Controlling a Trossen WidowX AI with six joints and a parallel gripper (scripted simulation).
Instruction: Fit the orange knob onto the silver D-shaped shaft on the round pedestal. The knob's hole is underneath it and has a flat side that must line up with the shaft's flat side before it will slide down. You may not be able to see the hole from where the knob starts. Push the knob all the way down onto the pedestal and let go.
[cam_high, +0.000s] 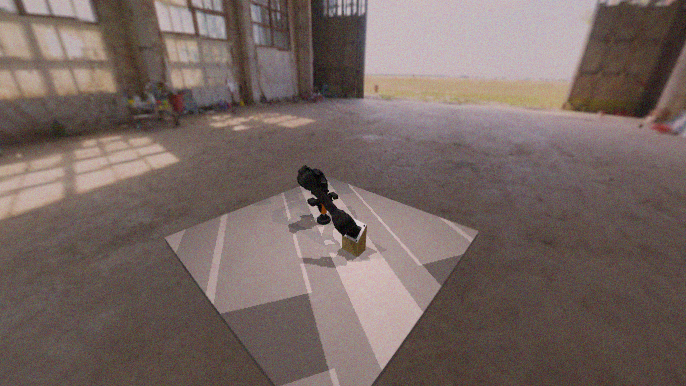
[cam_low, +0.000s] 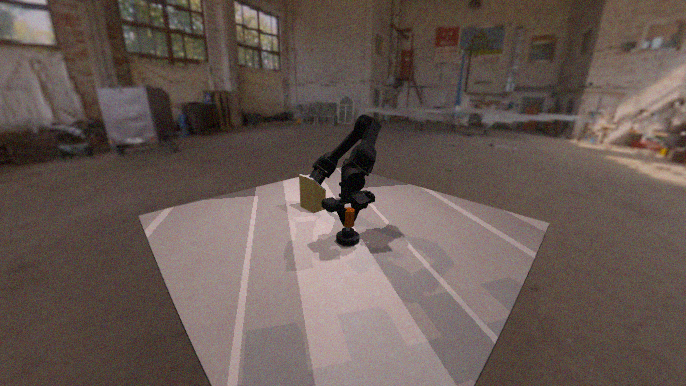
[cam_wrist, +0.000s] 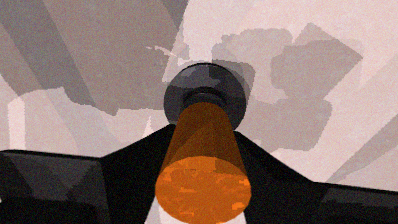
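The orange knob lies 3 cm above my gripper tip. Round my gripper tip: dark round pedestal (4 cm below).
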